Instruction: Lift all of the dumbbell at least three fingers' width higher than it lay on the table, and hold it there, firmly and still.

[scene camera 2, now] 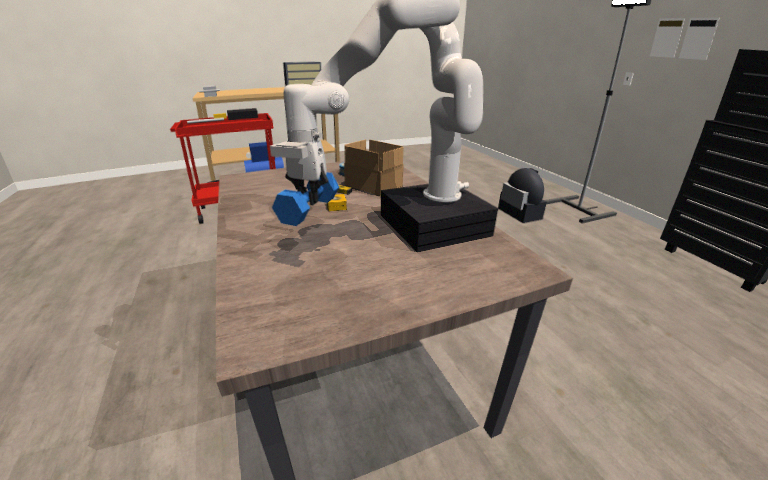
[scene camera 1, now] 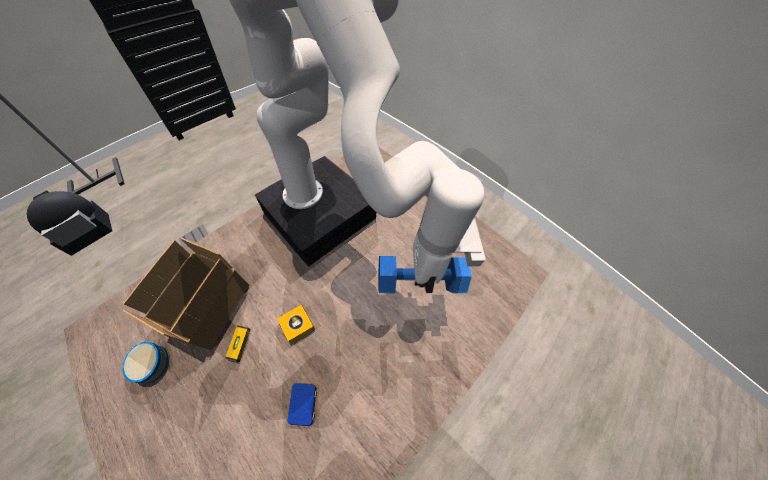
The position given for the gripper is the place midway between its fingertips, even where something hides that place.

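A cardboard box is visible in scene camera 2, as are the gripper, in scene camera 2 (308, 203), and a blue dumbbell, in scene camera 2 (291, 208). The box appears in scene camera 1 too, where the gripper can be found in scene camera 1 (420, 277) and the dumbbell in scene camera 1 (389, 273). On the box, (scene camera 1: 204, 308) and (scene camera 2: 357, 161) are the same spot.
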